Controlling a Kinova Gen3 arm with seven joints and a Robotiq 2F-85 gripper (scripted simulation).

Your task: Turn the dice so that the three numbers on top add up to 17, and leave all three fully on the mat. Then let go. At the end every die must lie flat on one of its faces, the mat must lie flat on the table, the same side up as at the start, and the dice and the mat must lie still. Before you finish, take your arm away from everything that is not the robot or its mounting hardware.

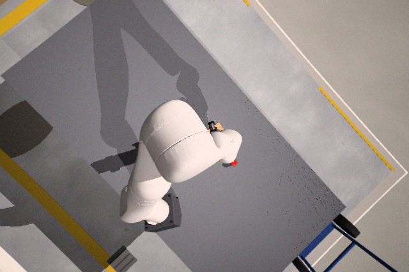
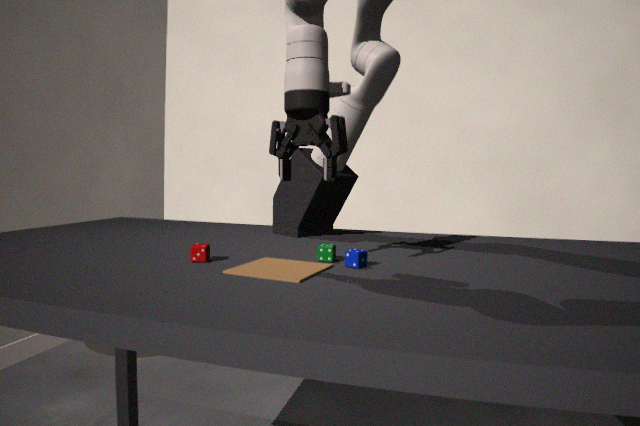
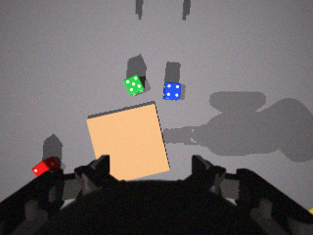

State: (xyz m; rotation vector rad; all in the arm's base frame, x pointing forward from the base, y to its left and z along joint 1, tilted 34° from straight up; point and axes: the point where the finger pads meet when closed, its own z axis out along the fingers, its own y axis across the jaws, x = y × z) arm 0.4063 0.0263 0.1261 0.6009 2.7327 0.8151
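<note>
The red die lies 1 cm behind my hand, 21 cm to the right of it and 14 cm below it. Also, from my hand: green die (11 cm behind, 1 cm to the left, 14 cm below); tan mat (5 cm to the right, 16 cm below); blue die (8 cm behind, 7 cm to the left, 14 cm below).
</note>
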